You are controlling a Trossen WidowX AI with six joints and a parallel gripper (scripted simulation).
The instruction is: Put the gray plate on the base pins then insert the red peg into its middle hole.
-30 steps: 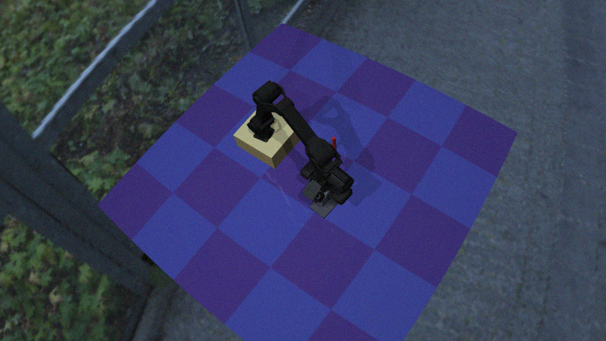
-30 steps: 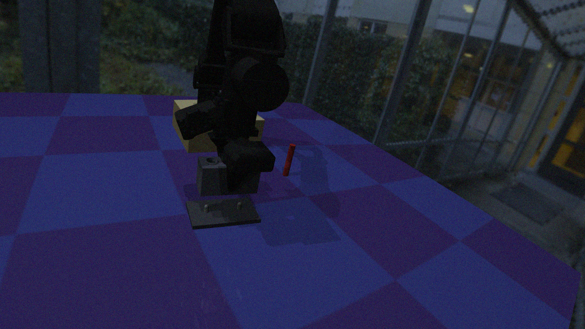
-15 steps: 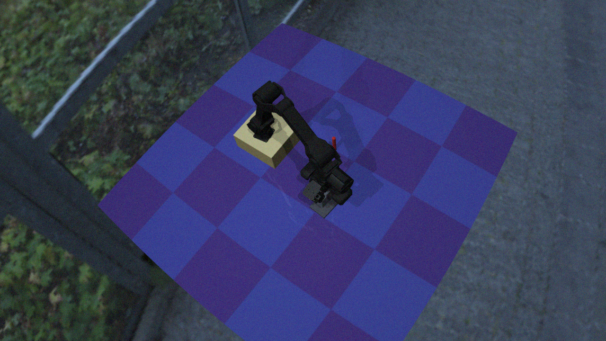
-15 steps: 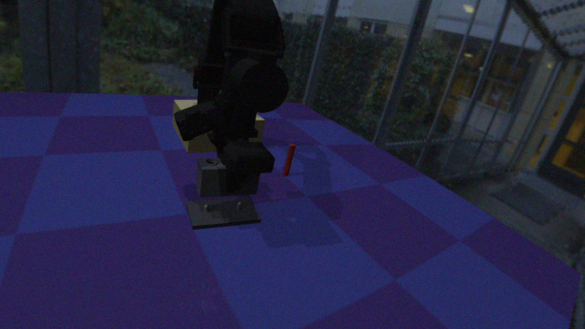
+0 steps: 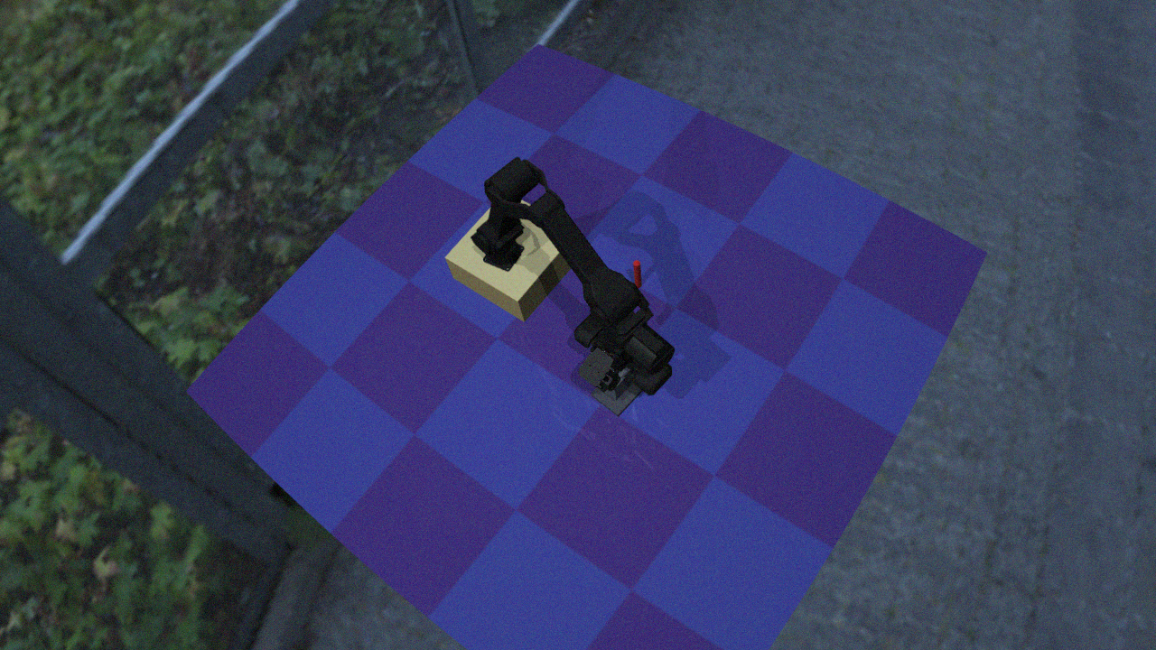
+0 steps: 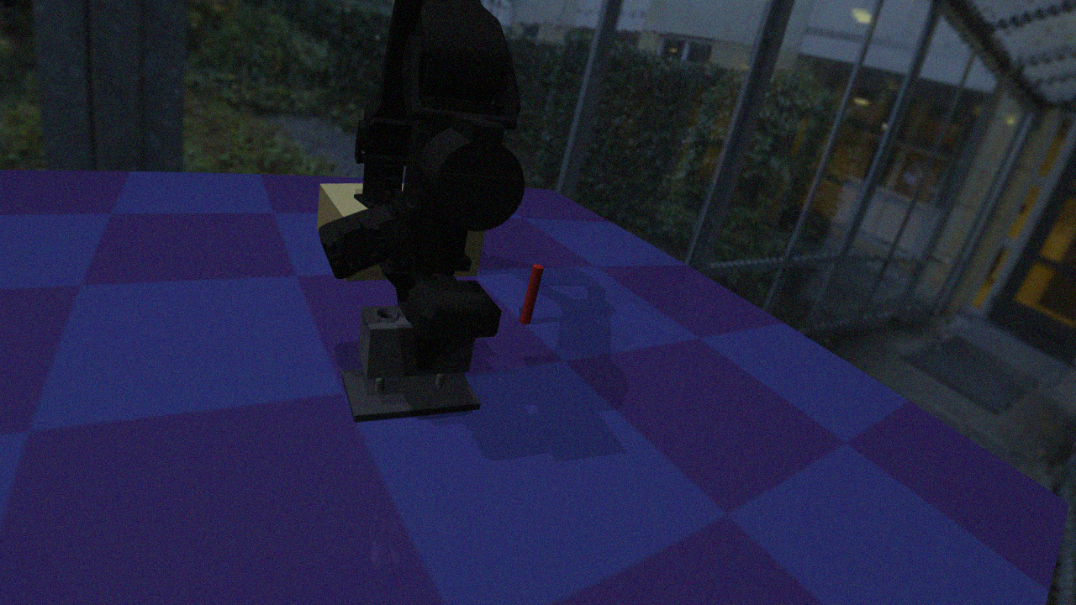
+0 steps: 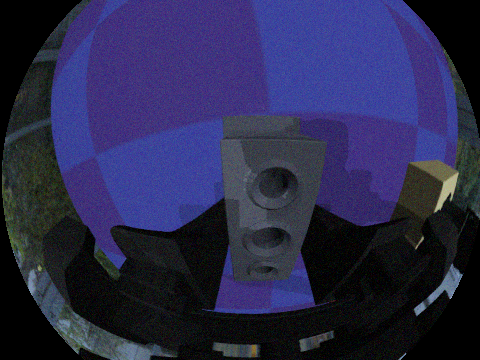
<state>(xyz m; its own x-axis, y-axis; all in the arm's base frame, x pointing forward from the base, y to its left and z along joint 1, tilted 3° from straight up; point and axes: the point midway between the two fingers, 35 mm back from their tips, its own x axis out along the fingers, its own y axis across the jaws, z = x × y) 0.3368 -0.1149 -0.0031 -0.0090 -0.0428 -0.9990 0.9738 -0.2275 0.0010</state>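
Right now the gray plate is 30 mm above my gripper tip. The rest, counted from my gripper tip: red peg: 80 mm behind, 210 mm to the left, 10 mm below; dark base: 40 mm below.
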